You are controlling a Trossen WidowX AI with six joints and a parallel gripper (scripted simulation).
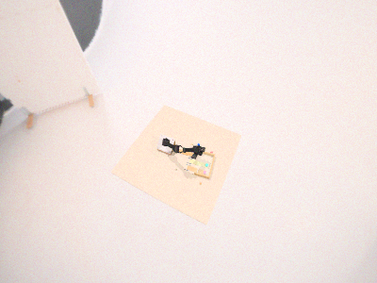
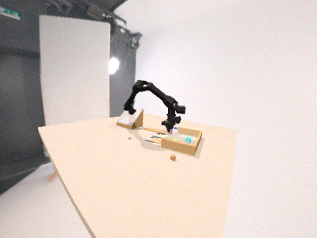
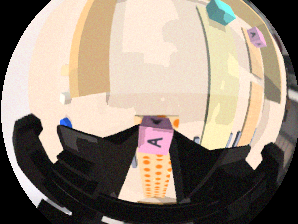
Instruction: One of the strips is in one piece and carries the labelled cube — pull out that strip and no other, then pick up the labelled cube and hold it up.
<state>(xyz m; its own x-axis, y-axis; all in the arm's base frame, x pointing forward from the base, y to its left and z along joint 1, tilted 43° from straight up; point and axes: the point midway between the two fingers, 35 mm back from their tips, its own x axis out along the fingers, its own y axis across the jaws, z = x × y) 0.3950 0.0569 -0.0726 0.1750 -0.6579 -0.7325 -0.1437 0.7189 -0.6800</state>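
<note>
The red piece lies 60 mm behind my gripper tip and 60 mm to the left of it. Also, from my gripper tip: small tan block (240 mm ahead, 290 mm to the right); then blue piece (60 mm behind, 160 mm to the left, 10 mm below).
</note>
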